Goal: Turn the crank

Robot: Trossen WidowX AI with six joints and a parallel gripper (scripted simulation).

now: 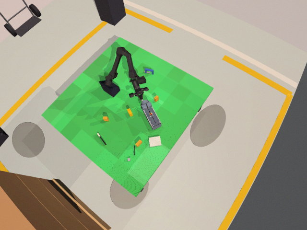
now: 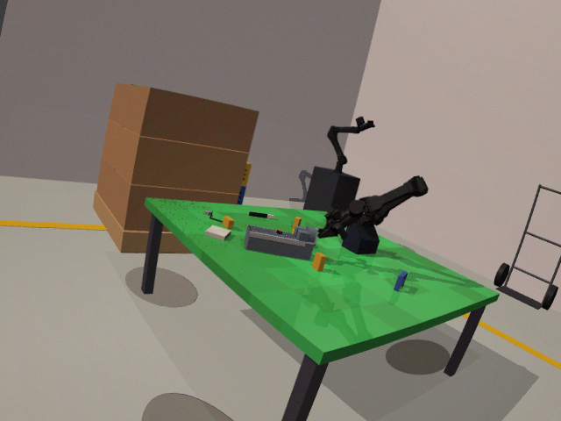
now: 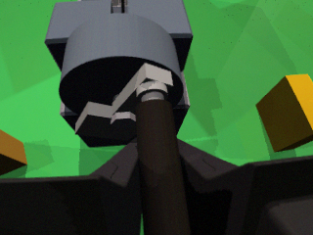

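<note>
Right now the red pointer is 160 mm ahead of my gripper tip, 70 mm to the right of it and 10 mm below it. The rest, counted from my gripper tip: dark handle: 10 mm behind, 10 mm to the left, 30 mm above; then blue bracket: 160 mm behind, 350 mm to the left, 50 mm below; then white pad: 320 mm ahead, 250 mm to the right, 80 mm below.
</note>
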